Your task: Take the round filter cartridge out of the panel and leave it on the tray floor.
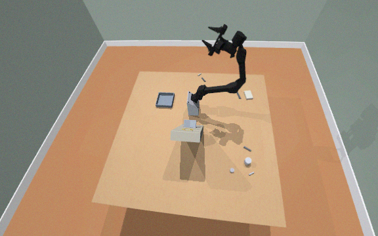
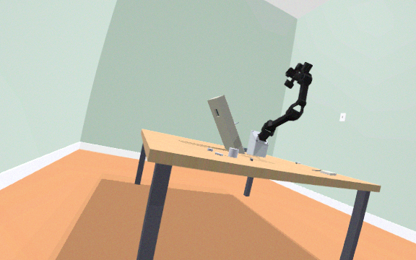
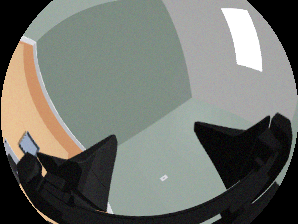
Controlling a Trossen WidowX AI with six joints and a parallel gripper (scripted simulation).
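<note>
My gripper tip is 46 cm short of the filter cartridge, 6 cm to the left of it and 40 cm above it. Round my gripper tip: blue-grey tray 3 cm ahead, 36 cm to the right, 65 cm below; then white block 10 cm behind, 39 cm to the left, 65 cm below; then service panel 42 cm ahead, 7 cm to the right, 47 cm below.
</note>
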